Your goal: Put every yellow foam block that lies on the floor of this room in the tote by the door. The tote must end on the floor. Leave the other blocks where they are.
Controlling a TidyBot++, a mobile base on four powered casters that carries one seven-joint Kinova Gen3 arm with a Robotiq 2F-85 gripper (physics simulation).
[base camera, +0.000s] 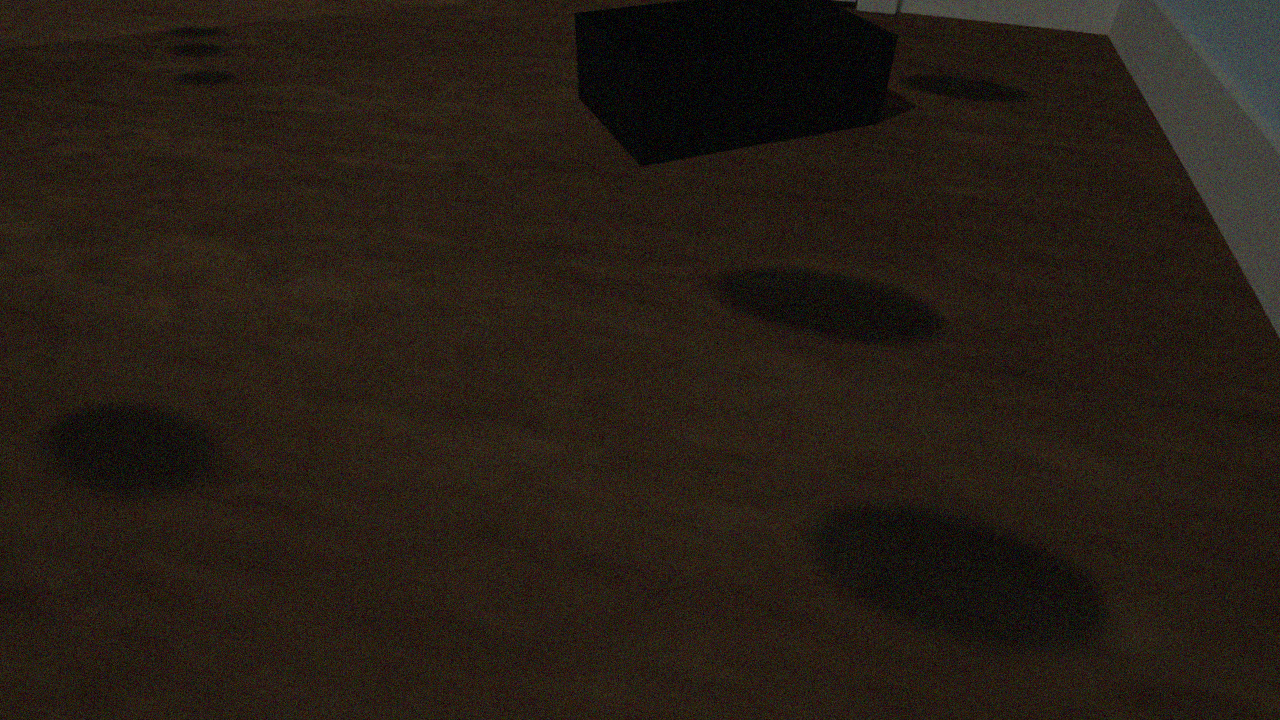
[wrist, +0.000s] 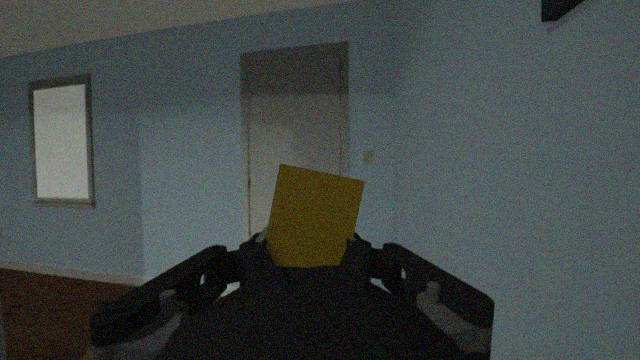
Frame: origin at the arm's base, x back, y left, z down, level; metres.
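Where they show: gripper, fingertip midpoint: [wrist: 306,237].
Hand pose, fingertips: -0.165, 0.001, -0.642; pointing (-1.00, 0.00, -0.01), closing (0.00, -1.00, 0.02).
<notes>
Each offset is from my fingertips to the centre of the thing, as dx, dy, dz. Level surfaces: height alone.
My gripper [wrist: 306,237] is shut on a yellow foam block @(+0.012, -0.003, -0.013) [wrist: 316,215], which stands up between the fingertips in the wrist view, held in the air in front of the door [wrist: 295,135]. The black tote @(-0.804, -0.046, +0.989) [base camera: 733,89] stands on the floor at the top of the base camera view, right of the middle, near the far wall. Its inside cannot be made out in the dark. No yellow block shows on the floor in the base camera view.
Several dark round patches, like shadows, lie on the wooden floor @(dz +1.038) [base camera: 447,358]. A wall with a pale baseboard [base camera: 1199,152] runs along the right. The wrist view shows a bright window [wrist: 61,142] at the left and a light switch @(-1.217, -0.480, -0.181) [wrist: 368,157] beside the door.
</notes>
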